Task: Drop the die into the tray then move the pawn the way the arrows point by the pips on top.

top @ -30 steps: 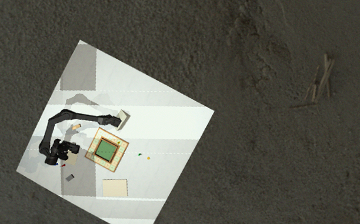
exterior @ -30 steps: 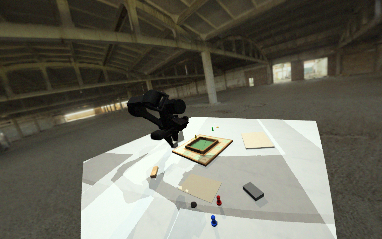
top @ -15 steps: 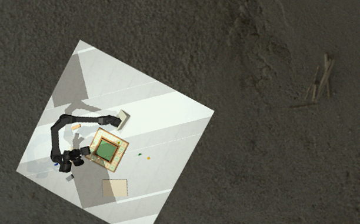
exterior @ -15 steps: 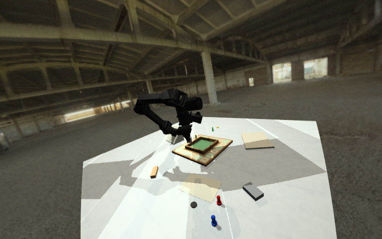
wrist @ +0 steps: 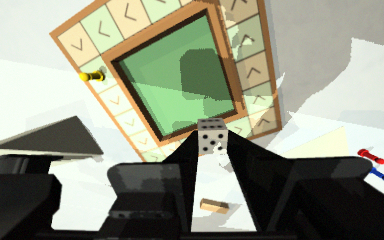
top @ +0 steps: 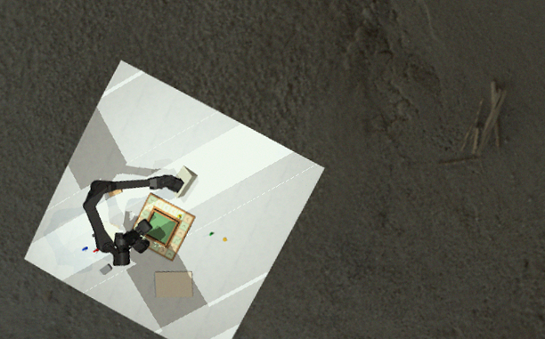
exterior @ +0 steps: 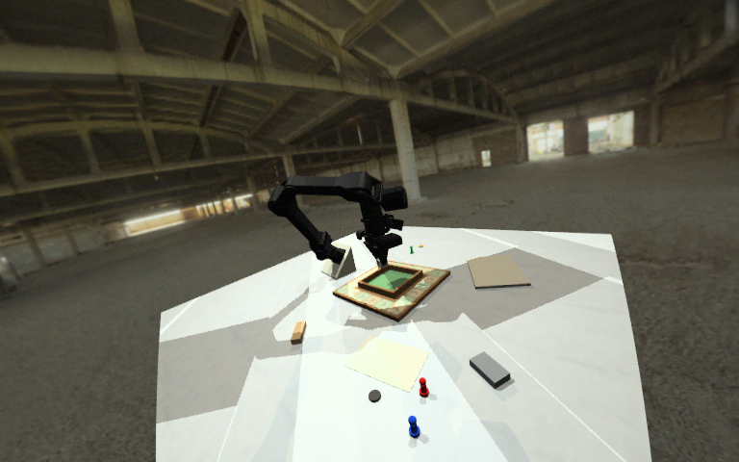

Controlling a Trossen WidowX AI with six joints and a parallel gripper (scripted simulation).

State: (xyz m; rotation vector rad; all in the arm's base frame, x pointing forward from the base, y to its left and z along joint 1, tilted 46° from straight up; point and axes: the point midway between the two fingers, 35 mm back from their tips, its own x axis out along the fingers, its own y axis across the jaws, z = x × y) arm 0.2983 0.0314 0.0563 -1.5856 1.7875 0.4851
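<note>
My gripper tip is now 14 cm past the yellow pawn, 10 cm to the right of it and 8 cm above it. Also, from my gripper tip: white die right at my gripper tip; green dice tray 10 cm below, 4 cm to the left, 3 cm behind; cream sheet 19 cm to the right, 19 cm ahead, 10 cm below.
</note>
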